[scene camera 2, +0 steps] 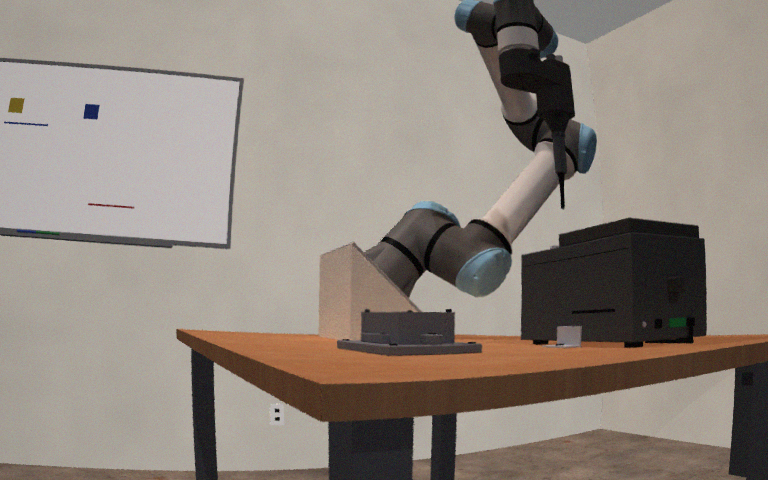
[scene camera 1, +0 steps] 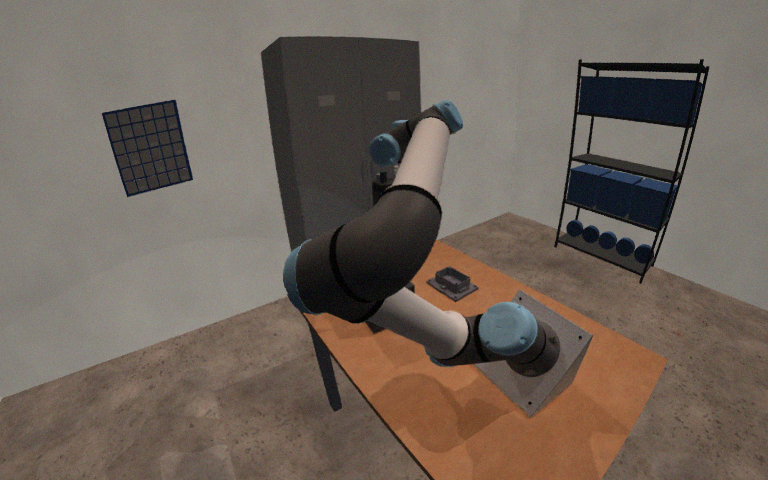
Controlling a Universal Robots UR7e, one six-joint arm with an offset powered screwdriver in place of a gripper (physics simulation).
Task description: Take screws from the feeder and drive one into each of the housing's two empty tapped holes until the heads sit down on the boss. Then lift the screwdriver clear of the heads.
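Observation:
The dark screwdriver (scene camera 2: pixel 562 206) points straight down in the scene camera 2 view. Its thin bit tip is in the air above the left part of the black feeder (scene camera 2: pixel 577 288), apart from it. Whether a screw sits on the tip is too small to tell. In the scene camera 1 view the arm hides the tip and most of the feeder. The grey open-topped housing (scene camera 1: pixel 453 278) (scene camera 2: pixel 390 326) stands on a flat base plate (scene camera 1: pixel 438 287) (scene camera 2: pixel 370 346), away from the screwdriver. Small dark heads show on its rim at three places in the scene camera 2 view; its empty holes cannot be made out.
The arm's wedge-shaped mount (scene camera 1: pixel 560 390) (scene camera 2: pixel 335 294) stands on the wooden table (scene camera 1: pixel 623 373) (scene camera 2: pixel 271 362) behind the housing in the scene camera 2 view. A small pale bracket (scene camera 2: pixel 569 335) stands before the feeder. A cabinet (scene camera 1: pixel 317 141) and shelf rack (scene camera 1: pixel 625 159) stand beyond the table.

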